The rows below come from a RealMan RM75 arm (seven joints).
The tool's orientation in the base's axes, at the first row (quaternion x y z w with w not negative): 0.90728, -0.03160, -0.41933, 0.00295
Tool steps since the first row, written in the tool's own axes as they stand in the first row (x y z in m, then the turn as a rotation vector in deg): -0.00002, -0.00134, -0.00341, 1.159, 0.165, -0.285; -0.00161, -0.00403, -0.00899, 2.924, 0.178, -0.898; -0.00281, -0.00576, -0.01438, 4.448, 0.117, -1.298; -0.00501, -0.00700, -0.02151, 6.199, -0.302, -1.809
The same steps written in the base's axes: 0.00266, 0.00127, 0.00218, 0.957, -0.240, -0.692; 0.00602, 0.00393, 0.00692, 2.564, -0.372, -1.636; 0.00944, 0.00561, 0.01128, 3.856, -0.410, -2.538; 0.01352, 0.00683, 0.01753, 5.400, -0.108, -3.552
